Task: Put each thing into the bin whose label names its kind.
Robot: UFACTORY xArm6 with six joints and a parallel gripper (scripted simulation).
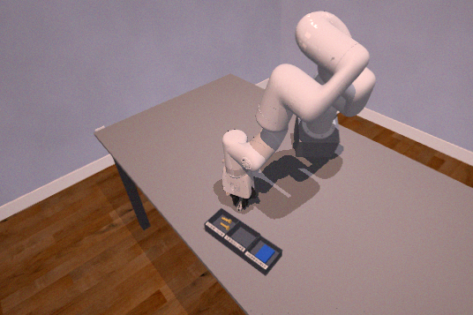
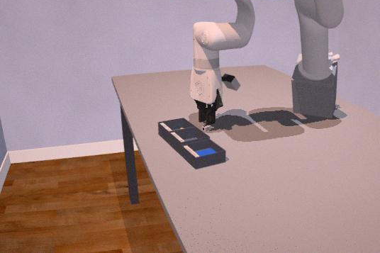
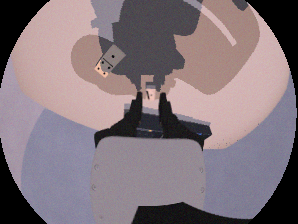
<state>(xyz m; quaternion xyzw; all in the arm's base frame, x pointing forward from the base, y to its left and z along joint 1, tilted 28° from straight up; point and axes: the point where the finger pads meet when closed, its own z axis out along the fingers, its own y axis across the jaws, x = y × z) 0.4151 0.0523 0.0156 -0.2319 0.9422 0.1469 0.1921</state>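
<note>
My gripper is now 200 mm to the right of the blue block, 40 mm short of it and 30 mm above it. Round my hand: cream domino (90 mm to the right, 40 mm below, 10 mm behind).
</note>
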